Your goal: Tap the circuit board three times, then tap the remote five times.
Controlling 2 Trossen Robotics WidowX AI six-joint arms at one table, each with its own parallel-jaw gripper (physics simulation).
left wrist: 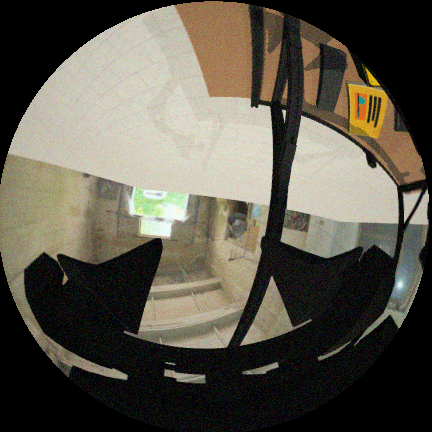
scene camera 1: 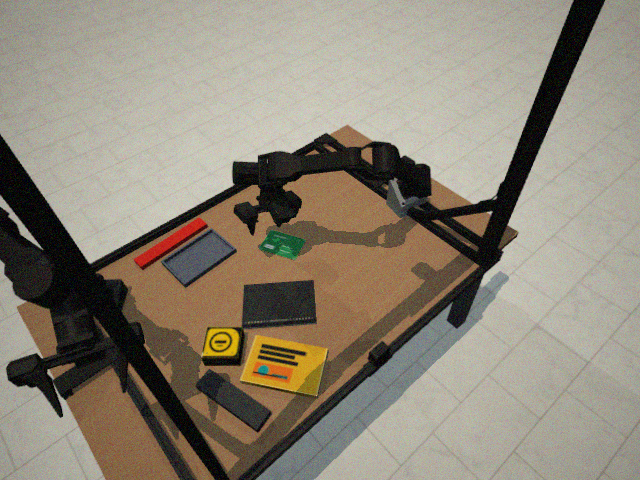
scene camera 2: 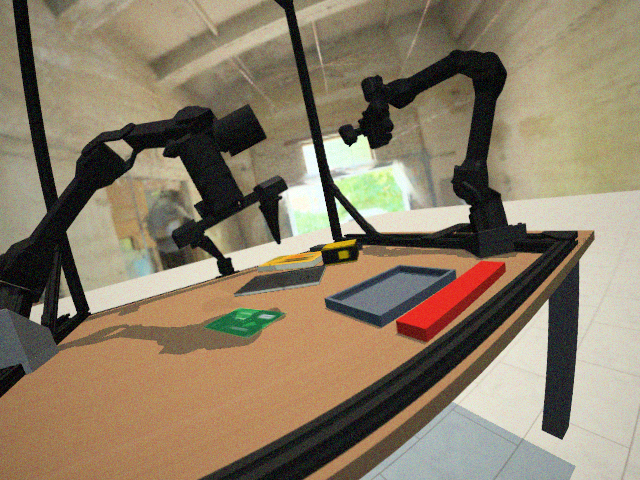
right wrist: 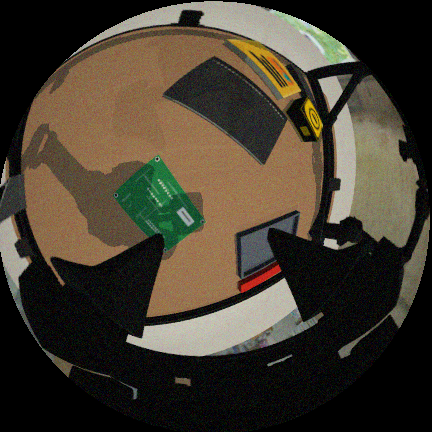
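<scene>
The green circuit board (scene camera 1: 282, 244) (scene camera 2: 245, 321) (right wrist: 159, 202) lies flat on the table. The remote, a dark narrow slab (scene camera 1: 233, 399) (left wrist: 331, 79), lies near the table's front left in scene camera 1, beside the yellow booklet. My right gripper (scene camera 1: 266, 229) (scene camera 2: 252, 258) (right wrist: 216, 236) is open and empty, pointing down above the table close to the circuit board, not touching it. My left gripper (scene camera 1: 93, 403) (left wrist: 211, 242) is open and empty, raised high; its wrist view faces the room between the fingers. In scene camera 2 its fingers are hard to make out.
A black notebook (scene camera 1: 279, 303) (right wrist: 227, 110), yellow tape measure (scene camera 1: 222, 345) (right wrist: 306, 120) and yellow booklet (scene camera 1: 284, 364) (left wrist: 367, 110) lie near the remote. A grey tray (scene camera 1: 199, 258) (scene camera 2: 391, 294) lies beside a red bar (scene camera 1: 170, 242) (scene camera 2: 452, 301). Black frame posts (scene camera 1: 542, 124) rise at the table's edges.
</scene>
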